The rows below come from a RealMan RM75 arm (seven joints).
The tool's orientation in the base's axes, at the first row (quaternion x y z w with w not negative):
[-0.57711, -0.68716, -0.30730, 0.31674]
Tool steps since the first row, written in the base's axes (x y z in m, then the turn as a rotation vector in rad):
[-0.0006, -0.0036, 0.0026, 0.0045, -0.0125, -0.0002]
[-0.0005, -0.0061, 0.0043, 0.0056, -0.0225, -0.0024]
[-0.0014, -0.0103, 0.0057, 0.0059, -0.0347, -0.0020]
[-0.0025, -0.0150, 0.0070, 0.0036, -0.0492, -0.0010]
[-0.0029, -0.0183, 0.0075, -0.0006, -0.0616, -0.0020]
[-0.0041, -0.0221, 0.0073, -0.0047, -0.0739, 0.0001]
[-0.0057, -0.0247, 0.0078, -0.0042, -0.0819, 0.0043]
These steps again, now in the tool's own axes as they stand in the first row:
[0.0000, -0.0010, -0.0044, -0.0082, 0.0026, -0.0101]
[-0.0002, -0.0011, -0.0074, -0.0161, 0.0021, -0.0167]
[-0.0015, -0.0026, -0.0115, -0.0231, 0.0007, -0.0266]
[-0.0031, -0.0042, -0.0159, -0.0307, -0.0036, -0.0384]
[-0.0046, -0.0051, -0.0188, -0.0384, -0.0096, -0.0473]
[-0.0069, -0.0068, -0.0215, -0.0435, -0.0154, -0.0579]
[-0.0079, -0.0088, -0.0238, -0.0451, -0.0158, -0.0668]

